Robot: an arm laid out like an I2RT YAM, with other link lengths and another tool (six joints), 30 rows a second.
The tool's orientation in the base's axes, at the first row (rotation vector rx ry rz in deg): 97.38, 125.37, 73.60
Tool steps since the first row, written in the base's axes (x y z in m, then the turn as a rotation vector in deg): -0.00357, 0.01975, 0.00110, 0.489, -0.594, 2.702; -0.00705, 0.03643, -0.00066, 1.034, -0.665, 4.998; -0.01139, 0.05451, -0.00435, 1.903, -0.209, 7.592; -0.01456, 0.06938, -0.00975, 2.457, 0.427, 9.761; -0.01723, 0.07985, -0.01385, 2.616, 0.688, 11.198; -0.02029, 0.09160, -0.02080, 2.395, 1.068, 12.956; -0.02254, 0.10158, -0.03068, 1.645, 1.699, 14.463; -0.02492, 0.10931, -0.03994, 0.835, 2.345, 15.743; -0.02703, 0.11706, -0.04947, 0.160, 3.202, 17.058; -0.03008, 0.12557, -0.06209, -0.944, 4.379, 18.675
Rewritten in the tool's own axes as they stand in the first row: 0.01824, -0.00143, 0.00832, 0.414, 2.111, -1.807; 0.03274, -0.00474, 0.01683, 1.077, 4.016, -3.033; 0.04794, -0.00992, 0.02690, 2.178, 6.376, -3.989; 0.05934, -0.01541, 0.03691, 3.376, 8.225, -4.738; 0.06741, -0.01980, 0.04392, 4.115, 9.288, -5.433; 0.07554, -0.02631, 0.05326, 5.226, 10.274, -6.471; 0.08070, -0.03416, 0.06394, 6.644, 10.703, -7.488; 0.08429, -0.04177, 0.07291, 8.006, 10.939, -8.384; 0.08769, -0.04934, 0.08220, 9.507, 11.306, -9.113; 0.09082, -0.05962, 0.09341, 11.559, 11.553, -10.087
